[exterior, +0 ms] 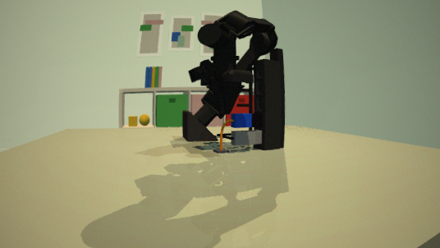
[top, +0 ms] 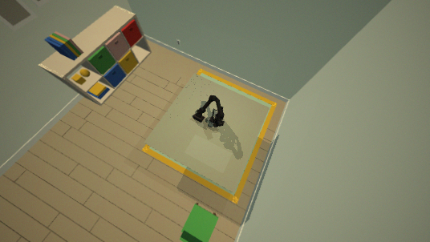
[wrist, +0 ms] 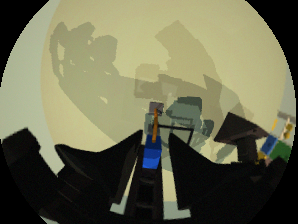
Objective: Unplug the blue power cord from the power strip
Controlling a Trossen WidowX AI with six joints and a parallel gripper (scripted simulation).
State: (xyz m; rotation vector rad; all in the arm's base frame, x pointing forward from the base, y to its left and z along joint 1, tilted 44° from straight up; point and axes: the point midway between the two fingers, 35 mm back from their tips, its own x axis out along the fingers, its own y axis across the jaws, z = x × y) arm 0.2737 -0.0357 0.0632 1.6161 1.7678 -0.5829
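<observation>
Right now the blue plug is 1 cm behind my gripper tip, 6 cm to the left of it and 1 cm below it.
</observation>
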